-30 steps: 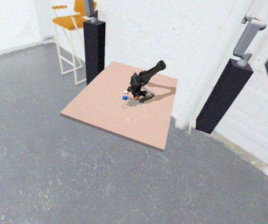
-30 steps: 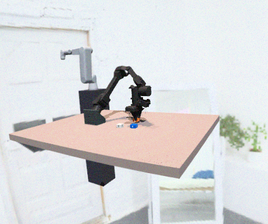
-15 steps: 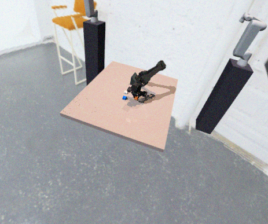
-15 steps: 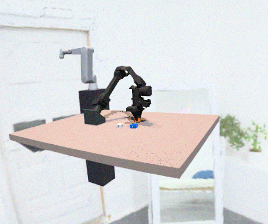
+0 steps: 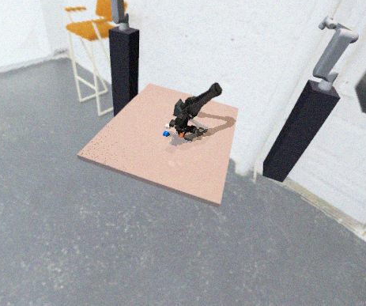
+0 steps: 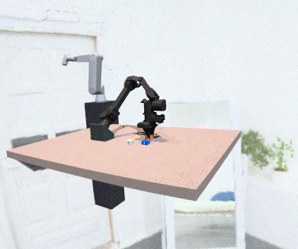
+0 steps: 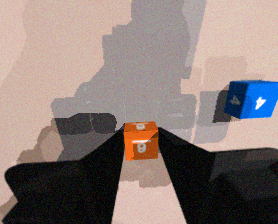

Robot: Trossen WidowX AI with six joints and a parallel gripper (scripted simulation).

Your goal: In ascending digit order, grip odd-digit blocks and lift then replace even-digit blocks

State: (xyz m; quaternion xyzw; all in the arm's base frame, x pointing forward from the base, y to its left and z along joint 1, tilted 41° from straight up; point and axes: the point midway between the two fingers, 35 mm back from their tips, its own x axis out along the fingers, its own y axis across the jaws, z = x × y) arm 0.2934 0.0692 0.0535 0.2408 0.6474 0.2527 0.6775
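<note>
My gripper tip is 10 mm past the orange block. Also, from my gripper tip: blue block 30 mm ahead, 110 mm to the right; white block 50 mm behind, 130 mm to the right.
</note>
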